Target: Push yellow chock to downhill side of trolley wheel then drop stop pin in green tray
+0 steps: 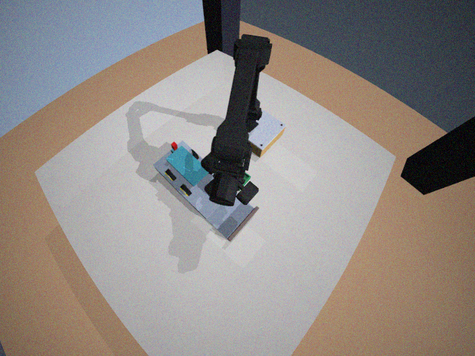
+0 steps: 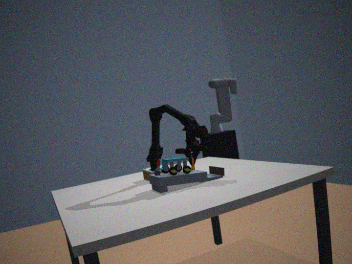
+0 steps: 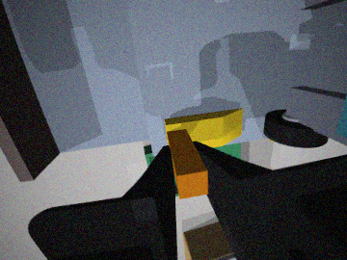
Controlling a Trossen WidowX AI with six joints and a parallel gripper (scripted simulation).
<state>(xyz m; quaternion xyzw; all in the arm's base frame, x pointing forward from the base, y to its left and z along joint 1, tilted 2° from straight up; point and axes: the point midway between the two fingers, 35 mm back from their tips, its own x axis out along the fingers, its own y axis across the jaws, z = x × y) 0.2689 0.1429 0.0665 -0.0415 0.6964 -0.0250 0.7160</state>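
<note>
The red-headed stop pin lies 23 cm to the right of my gripper tip, 4 cm ahead of it and 4 cm above it. Round my gripper tip: green tray 10 cm below, 7 cm behind, 4 cm to the right; yellow chock 2 cm to the right, 1 cm below; grey ramp 12 cm to the right, 6 cm ahead, 4 cm below.
</note>
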